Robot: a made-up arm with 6 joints. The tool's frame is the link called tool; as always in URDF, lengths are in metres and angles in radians. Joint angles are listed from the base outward.
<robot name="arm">
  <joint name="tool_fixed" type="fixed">
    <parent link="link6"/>
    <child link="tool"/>
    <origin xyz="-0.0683 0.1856 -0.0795" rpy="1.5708 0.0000 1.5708"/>
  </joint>
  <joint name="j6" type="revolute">
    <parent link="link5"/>
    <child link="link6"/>
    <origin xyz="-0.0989 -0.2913 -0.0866" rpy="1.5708 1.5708 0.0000"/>
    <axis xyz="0 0 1"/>
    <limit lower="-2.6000" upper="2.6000"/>
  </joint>
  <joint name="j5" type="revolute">
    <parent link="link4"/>
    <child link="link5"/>
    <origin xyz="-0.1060 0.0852 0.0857" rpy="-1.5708 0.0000 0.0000"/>
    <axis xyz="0 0 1"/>
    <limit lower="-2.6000" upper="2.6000"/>
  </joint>
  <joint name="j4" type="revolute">
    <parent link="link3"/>
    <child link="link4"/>
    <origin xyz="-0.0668 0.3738 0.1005" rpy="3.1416 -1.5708 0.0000"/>
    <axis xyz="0 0 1"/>
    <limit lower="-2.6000" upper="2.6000"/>
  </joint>
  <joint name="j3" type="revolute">
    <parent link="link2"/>
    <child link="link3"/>
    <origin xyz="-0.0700 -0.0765 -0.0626" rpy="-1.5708 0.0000 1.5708"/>
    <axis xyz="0 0 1"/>
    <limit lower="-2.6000" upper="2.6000"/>
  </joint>
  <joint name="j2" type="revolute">
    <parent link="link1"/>
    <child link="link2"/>
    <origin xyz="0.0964 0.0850 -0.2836" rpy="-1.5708 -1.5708 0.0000"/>
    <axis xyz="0 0 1"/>
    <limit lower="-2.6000" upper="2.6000"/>
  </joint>
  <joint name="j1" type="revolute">
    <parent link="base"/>
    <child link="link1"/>
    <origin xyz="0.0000 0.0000 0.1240" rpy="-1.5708 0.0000 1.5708"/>
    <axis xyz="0 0 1"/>
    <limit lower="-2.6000" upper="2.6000"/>
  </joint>
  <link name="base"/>
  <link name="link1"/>
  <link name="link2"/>
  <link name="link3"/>
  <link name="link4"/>
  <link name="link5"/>
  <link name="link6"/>
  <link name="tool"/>
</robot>
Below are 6 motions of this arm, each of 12 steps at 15 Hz.
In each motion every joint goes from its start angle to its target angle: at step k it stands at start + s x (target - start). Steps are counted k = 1, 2, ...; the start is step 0. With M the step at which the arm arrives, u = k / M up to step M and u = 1 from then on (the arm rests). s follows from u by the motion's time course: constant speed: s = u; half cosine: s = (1 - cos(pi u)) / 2; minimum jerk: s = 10 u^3 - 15 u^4 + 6 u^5.
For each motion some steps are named. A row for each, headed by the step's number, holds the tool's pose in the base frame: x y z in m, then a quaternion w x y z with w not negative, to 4 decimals.
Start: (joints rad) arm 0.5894 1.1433 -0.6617 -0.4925 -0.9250 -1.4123
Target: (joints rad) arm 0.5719 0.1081 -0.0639 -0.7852 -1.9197 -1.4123
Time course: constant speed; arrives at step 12
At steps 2, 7, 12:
2: 0.3668 0.4285 0.1157 0.6759 -0.4006 -0.4050 0.4677
7: 0.1489 0.3435 0.2198 0.5723 -0.1253 -0.3612 0.7255
12: 0.1046 0.1429 0.3438 0.3601 0.1209 -0.2582 0.8883

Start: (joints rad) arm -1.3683 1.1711 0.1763 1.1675 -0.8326 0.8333
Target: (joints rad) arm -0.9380 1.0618 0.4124 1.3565 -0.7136 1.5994
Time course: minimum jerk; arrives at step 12
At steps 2, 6, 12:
2: 0.2025 -0.5049 0.4193 0.1981 0.7957 0.3538 0.4500
6: 0.0893 -0.4990 0.4873 0.1752 0.6797 0.4073 0.5843
12: -0.0184 -0.5051 0.5290 0.1281 0.5201 0.4733 0.6994

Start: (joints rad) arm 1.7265 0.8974 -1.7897 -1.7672 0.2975 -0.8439
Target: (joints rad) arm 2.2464 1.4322 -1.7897 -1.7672 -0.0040 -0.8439
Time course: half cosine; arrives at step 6
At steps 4, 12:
4: 0.5043 -0.3084 0.2243 0.1800 0.7705 -0.2277 -0.5675
12: 0.4835 -0.2733 0.2921 0.2284 0.7953 -0.2777 -0.4880

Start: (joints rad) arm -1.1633 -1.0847 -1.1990 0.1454 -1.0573 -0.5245
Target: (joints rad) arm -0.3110 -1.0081 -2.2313 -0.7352 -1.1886 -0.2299
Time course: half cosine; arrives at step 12
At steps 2, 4, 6, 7, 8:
2: -0.0950 0.1802 0.2786 0.5519 -0.1292 -0.4922 0.6607
4: -0.0347 0.2542 0.1665 0.5113 -0.2985 -0.4490 0.6692
6: 0.0753 0.2743 0.0165 0.3989 -0.5115 -0.3691 0.6656
7: 0.1391 0.2541 -0.0454 0.3170 -0.6066 -0.3201 0.6551
8: 0.1997 0.2225 -0.0879 0.2280 -0.6825 -0.2709 0.6394

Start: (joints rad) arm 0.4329 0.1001 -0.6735 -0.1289 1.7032 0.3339
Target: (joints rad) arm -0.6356 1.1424 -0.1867 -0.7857 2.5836 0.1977
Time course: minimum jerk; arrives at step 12
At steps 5, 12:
5: 0.5022 -0.0475 0.4156 0.3964 0.0588 -0.2682 -0.8761
12: 0.1672 -0.3094 0.2362 0.2715 -0.1989 0.0748 0.9387

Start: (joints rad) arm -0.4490 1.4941 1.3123 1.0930 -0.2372 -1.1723
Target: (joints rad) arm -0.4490 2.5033 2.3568 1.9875 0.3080 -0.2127
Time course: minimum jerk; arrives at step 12
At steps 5, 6, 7, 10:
5: -0.2937 -0.0794 0.2701 0.4055 0.6894 -0.3778 -0.4663
6: -0.2783 0.0408 0.2506 0.4287 0.7150 -0.3830 -0.3979
7: -0.2406 0.1606 0.2344 0.4728 0.7205 -0.3858 -0.3295
10: -0.1056 0.3792 0.1852 0.6120 0.6708 -0.3548 -0.2228

